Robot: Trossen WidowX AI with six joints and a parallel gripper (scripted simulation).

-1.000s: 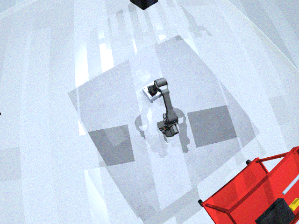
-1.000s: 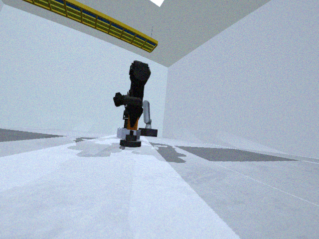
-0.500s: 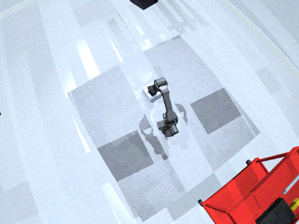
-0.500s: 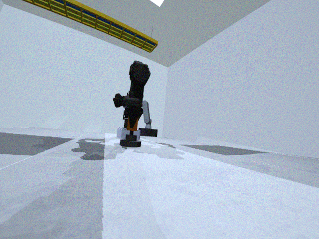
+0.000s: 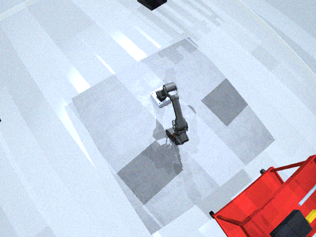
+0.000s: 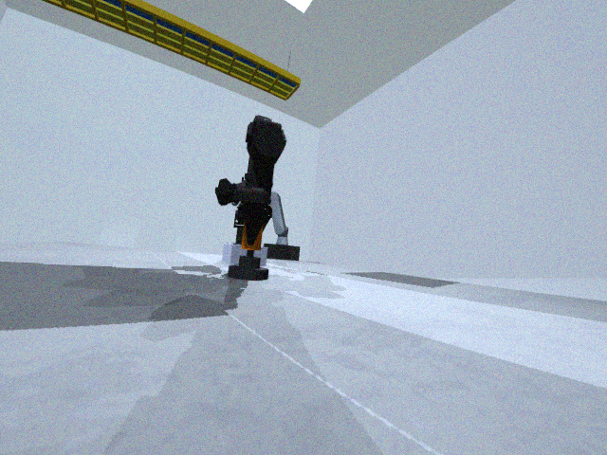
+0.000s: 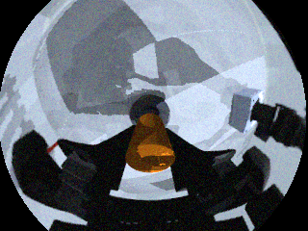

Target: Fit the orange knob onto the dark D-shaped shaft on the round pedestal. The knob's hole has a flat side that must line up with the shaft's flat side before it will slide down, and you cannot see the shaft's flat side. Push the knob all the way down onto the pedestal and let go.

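My gripper tip is 4 cm above the dark pedestal. Round my gripper tip: orange knob 2 cm above.
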